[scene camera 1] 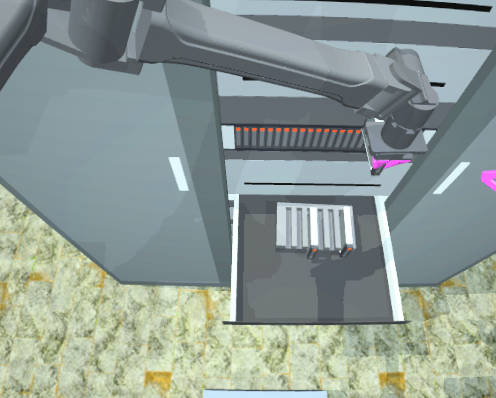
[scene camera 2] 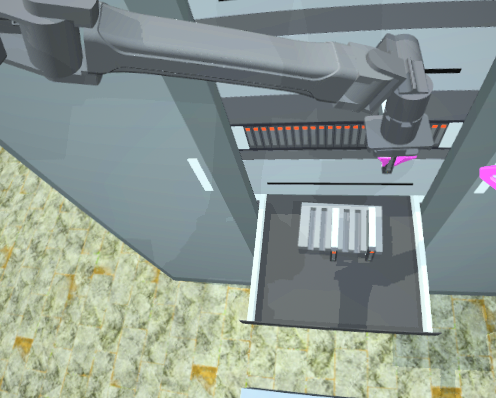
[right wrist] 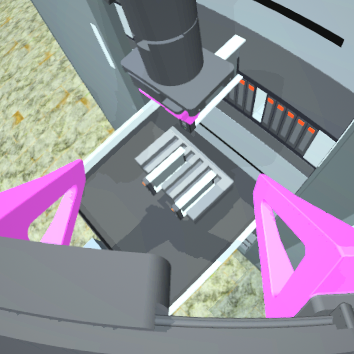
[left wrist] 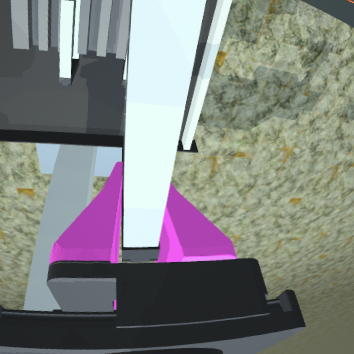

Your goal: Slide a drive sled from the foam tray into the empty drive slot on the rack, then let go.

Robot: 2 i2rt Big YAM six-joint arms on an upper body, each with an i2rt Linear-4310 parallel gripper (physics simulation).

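Places are measured from the left arm's base along level axes (x right, y back, z down), in metres.
Pixels of known places: left gripper, fingertip midpoint: (scene camera 1: 378, 165) (scene camera 2: 388, 163) (right wrist: 187, 116); right gripper, fingertip midpoint: (scene camera 1: 492, 161) (right wrist: 170, 175).
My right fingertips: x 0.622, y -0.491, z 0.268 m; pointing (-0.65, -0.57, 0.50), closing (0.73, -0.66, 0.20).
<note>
For each thing: its middle in the pictures, then the offset to it from my right fingertips. "pt": a spot on its surface instead.
- long white drive sled, body centre: (left wrist: 143, 107) (right wrist: 211, 84) (scene camera 2: 386, 136) (scene camera 1: 375, 141) dx -0.112, dy -0.148, dz +0.150 m
- rack's drive row, surface spot: (scene camera 2: 310, 137) (scene camera 1: 297, 139) pt dx -0.258, dy -0.210, dz +0.231 m
- foam tray, body centre: (left wrist: 86, 7) (right wrist: 183, 173) (scene camera 2: 339, 230) (scene camera 1: 313, 228) dx -0.182, dy -0.106, dz +0.506 m
- pulled-out drawer with white side rails, surface spot: (scene camera 2: 422, 265) (scene camera 1: 390, 260) pt dx +0.024, dy -0.012, dz +0.501 m
My left gripper (scene camera 1: 391, 164) (scene camera 2: 396, 161) (left wrist: 136, 169) (right wrist: 187, 116) is shut on a long white drive sled (left wrist: 155, 115) (right wrist: 218, 100). The sled's dark end sticks out below the fingers, and its body points toward the rack's drive row (scene camera 1: 300, 140) (scene camera 2: 310, 137) (right wrist: 285, 120). Whether its tip touches the row is hidden. A light gap in the row, possibly the empty slot, shows in the right wrist view; the left gripper hides that stretch in the scene views. The foam tray (scene camera 1: 281, 225) (scene camera 2: 305, 227) holds two more white sleds. My right gripper (right wrist: 170, 175) is open and empty, high above the drawer.
The tray lies in a pulled-out drawer with white side rails (scene camera 1: 392, 260) (scene camera 2: 422, 265). Grey cabinet panels (scene camera 1: 115, 175) (scene camera 2: 125, 165) flank the rack on both sides. My left arm (scene camera 1: 270, 50) (scene camera 2: 215, 55) crosses in front of the upper rack.
</note>
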